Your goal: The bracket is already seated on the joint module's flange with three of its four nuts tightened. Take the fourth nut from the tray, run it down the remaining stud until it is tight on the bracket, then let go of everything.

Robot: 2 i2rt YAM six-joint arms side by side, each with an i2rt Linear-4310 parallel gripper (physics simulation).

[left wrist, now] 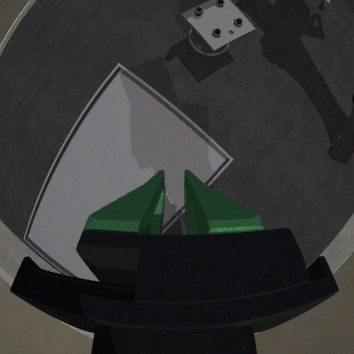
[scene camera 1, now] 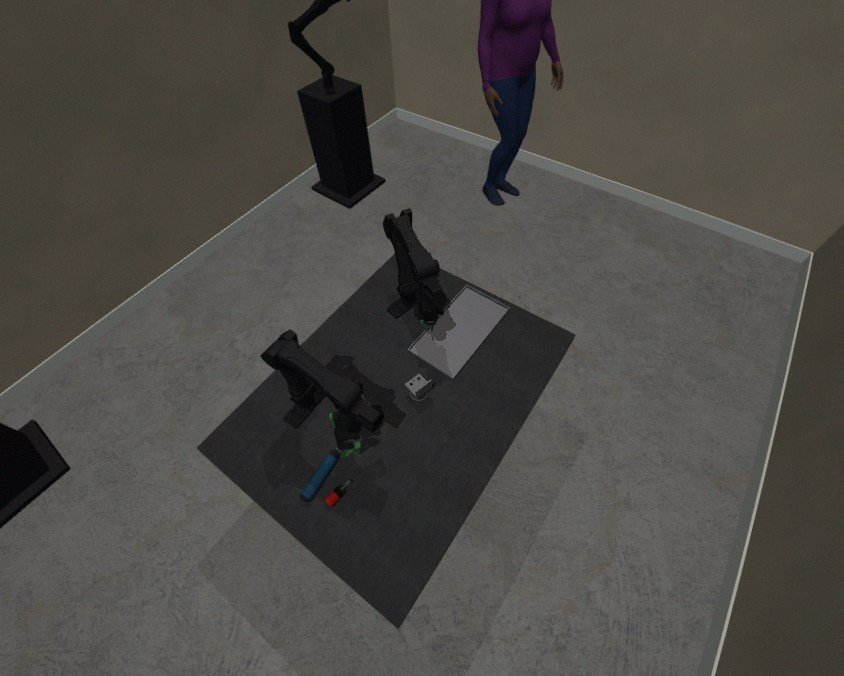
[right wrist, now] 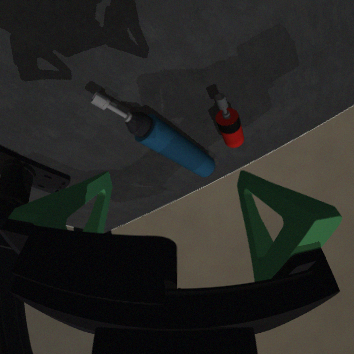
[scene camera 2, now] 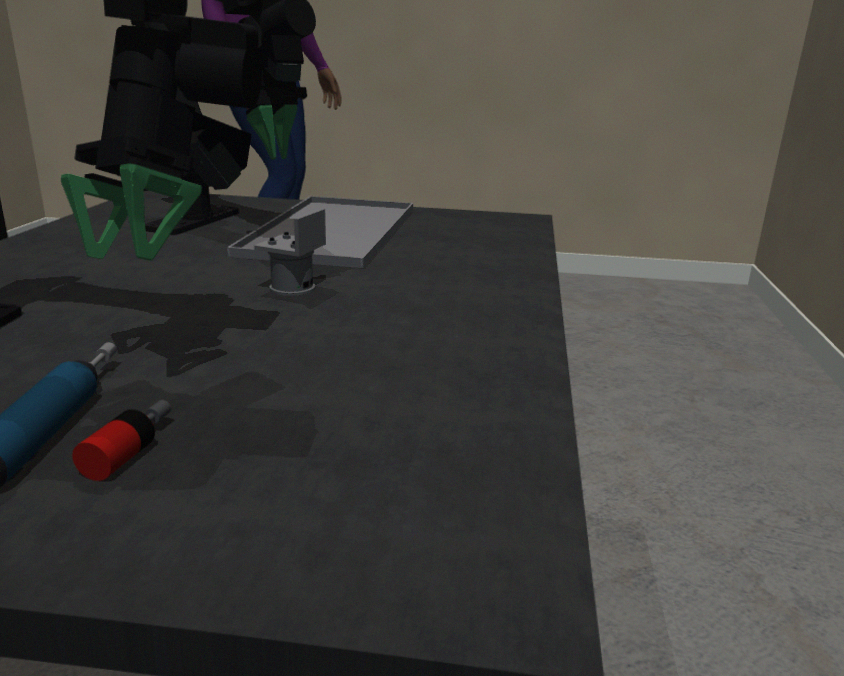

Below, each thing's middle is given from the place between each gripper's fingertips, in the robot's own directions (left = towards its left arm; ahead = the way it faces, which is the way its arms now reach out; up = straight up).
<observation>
Now: the grey bracket [scene camera 2: 309, 230] 170 mm to the right of my left hand, 80 mm ahead of it and 70 mm below it. Round my left hand: round joint module [scene camera 2: 291, 275]: 170 mm to the right, 110 mm below, 80 mm ahead; blue driver [scene camera 1: 325, 467]: 580 mm to the right, 130 mm below; pale tray [scene camera 2: 351, 230]: 160 mm to the left, 150 mm below, 30 mm ahead.
I see my right gripper 11 cm above the blue driver, 8 cm to the left of it and 3 cm past it. Also, from my right hand: red-handled driver [scene camera 2: 101, 454] 12 cm below, 11 cm to the right, 6 cm ahead; round joint module 34 cm to the left, 10 cm below, 4 cm ahead; grey bracket 34 cm to the left, 5 cm below, 4 cm ahead.
</observation>
